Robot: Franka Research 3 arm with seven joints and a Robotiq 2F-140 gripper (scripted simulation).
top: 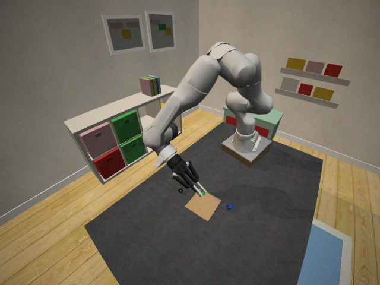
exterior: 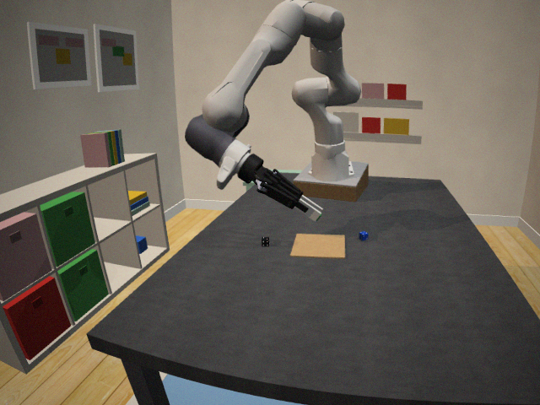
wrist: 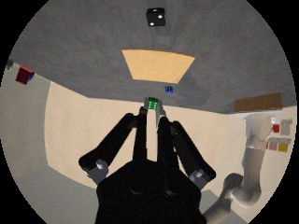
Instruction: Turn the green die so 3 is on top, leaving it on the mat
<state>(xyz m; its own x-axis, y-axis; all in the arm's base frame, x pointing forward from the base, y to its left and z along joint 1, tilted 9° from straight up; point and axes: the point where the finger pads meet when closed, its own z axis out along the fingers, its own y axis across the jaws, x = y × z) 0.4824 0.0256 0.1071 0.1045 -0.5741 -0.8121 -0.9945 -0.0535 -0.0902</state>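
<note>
Right now my hand is 110 mm above the tan mat, 30 mm to the right of it and 10 mm past it. Round my hand: blue die 140 mm to the left, 100 mm below, 80 mm behind; black die 120 mm to the right, 100 mm below, 20 mm ahead; green die 20 mm to the left, 20 mm below.
</note>
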